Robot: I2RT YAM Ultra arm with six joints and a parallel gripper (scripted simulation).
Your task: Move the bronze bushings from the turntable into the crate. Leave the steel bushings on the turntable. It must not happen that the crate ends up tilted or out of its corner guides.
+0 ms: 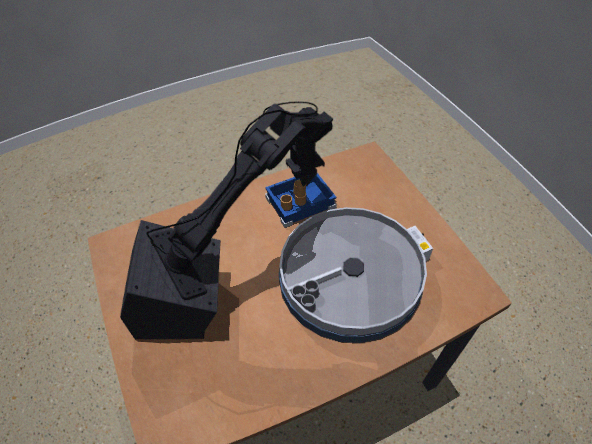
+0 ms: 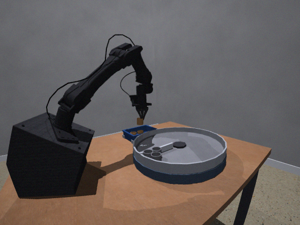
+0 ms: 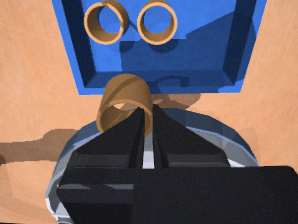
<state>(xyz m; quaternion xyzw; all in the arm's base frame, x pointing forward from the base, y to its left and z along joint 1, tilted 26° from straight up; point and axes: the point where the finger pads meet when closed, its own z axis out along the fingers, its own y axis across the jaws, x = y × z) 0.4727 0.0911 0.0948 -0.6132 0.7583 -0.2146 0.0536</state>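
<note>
Now: the blue crate 110 mm below my hand, 40 mm to the left of it and 20 mm ahead of it. Round my hand: grey turntable 290 mm to the right, 80 mm below, 60 mm behind.
</note>
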